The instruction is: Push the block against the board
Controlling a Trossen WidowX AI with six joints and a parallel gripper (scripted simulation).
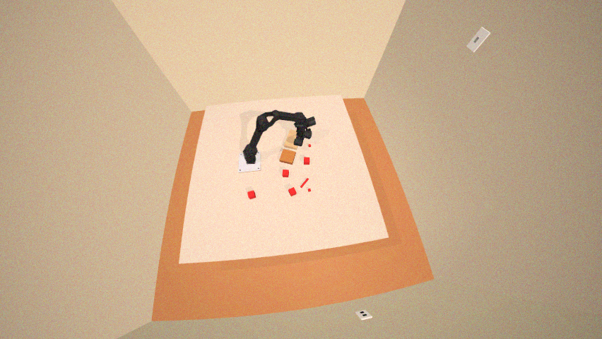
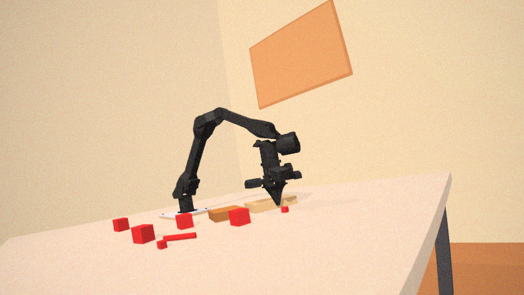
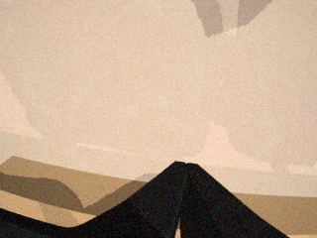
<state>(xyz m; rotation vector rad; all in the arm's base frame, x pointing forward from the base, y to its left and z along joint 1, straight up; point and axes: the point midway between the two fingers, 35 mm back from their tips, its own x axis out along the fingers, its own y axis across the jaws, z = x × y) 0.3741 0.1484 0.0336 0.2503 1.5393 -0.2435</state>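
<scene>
My gripper tip is now 6 cm past the pale wooden board and 2 cm to the right of it. The rest, counted from my gripper tip: red rod 34 cm to the right; then brown-orange square block 10 cm behind, 14 cm to the right.
</scene>
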